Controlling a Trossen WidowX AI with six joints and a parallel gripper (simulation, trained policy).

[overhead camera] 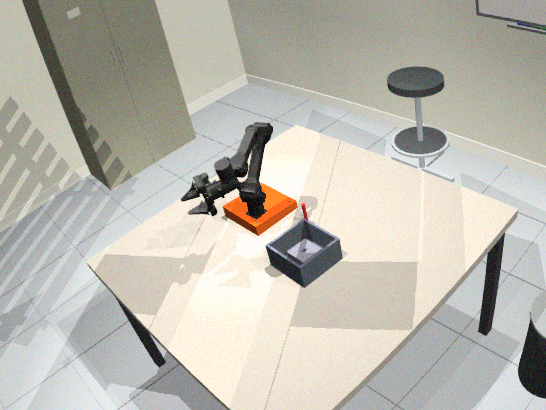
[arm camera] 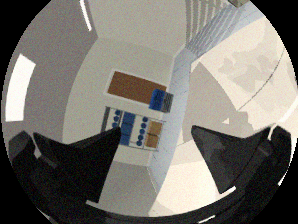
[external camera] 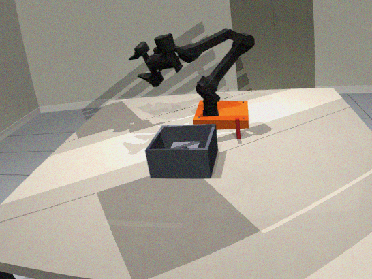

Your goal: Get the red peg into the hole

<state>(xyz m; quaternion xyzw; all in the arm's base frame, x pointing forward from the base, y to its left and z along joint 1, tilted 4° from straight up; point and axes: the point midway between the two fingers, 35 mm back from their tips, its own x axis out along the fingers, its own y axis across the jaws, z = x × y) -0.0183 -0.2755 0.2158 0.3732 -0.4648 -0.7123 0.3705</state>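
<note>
Now: the red peg 200 mm ahead of my gripper tip, 390 mm to the left of it and 230 mm below it. From my gripper tip the other things lie so: light grey plate 350 mm ahead, 200 mm to the left, 230 mm below; then dark box 350 mm ahead, 200 mm to the left, 250 mm below.
</note>
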